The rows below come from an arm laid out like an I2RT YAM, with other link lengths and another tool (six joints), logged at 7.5 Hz.
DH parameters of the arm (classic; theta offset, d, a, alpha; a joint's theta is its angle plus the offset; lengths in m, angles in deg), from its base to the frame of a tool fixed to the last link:
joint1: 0 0.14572 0.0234 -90
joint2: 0 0 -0.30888 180
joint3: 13.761 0 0.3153 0
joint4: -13.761 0.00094 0.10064 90
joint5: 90 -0.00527 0 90
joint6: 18 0.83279 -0.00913 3.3
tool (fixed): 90 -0.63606 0 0
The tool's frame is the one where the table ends.
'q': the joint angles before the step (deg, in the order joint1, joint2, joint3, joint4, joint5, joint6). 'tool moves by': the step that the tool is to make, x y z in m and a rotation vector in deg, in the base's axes. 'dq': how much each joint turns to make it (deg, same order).
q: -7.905 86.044 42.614 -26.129 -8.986 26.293
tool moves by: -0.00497 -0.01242 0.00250 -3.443 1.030 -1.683
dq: 0.006 -1.170 0.342 -2.015 3.917 0.362
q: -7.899 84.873 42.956 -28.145 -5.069 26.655
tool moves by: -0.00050 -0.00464 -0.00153 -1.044 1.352 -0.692
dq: -0.011 0.935 1.103 -1.345 1.377 0.239
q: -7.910 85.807 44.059 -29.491 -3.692 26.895
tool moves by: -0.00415 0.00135 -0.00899 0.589 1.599 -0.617
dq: 0.000 1.406 -0.150 -0.063 -0.155 0.701
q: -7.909 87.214 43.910 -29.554 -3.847 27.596
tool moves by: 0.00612 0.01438 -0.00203 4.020 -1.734 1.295
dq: 0.033 0.741 -0.876 2.791 -4.404 0.083
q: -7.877 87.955 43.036 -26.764 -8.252 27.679
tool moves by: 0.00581 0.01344 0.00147 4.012 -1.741 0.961
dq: -0.033 0.465 -0.669 2.386 -4.308 0.435
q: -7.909 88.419 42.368 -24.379 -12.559 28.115
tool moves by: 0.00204 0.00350 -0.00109 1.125 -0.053 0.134
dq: 0.019 0.695 0.141 0.514 -1.096 0.274
